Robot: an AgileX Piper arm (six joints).
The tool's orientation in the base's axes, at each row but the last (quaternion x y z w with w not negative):
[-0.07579, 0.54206, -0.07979, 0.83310]
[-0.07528, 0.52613, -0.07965, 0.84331]
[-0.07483, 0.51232, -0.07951, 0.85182]
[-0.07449, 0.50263, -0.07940, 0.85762]
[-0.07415, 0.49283, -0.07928, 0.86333]
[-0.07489, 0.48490, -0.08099, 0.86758]
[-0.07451, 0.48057, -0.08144, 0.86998]
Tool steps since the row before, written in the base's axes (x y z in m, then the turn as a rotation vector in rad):
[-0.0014, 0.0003, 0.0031, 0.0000, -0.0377, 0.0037]
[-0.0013, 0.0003, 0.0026, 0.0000, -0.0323, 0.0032]
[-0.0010, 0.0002, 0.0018, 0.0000, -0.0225, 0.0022]
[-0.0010, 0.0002, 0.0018, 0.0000, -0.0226, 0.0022]
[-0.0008, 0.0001, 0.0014, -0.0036, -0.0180, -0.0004]
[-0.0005, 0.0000, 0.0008, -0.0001, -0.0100, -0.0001]
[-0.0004, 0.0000, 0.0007, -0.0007, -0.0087, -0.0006]
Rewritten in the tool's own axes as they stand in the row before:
[-0.0034, -0.0004, 0.0000, 0.0048, -0.0376, 0.0000]
[-0.0029, -0.0003, 0.0000, 0.0041, -0.0322, 0.0000]
[-0.0021, -0.0002, 0.0000, 0.0029, -0.0224, 0.0000]
[-0.0021, -0.0002, 0.0000, 0.0029, -0.0225, 0.0000]
[-0.0016, -0.0002, 0.0000, 0.0023, -0.0177, -0.0042]
[-0.0009, -0.0002, 0.0000, 0.0022, -0.0097, -0.0007]
[-0.0008, -0.0002, 0.0000, 0.0020, -0.0084, -0.0014]

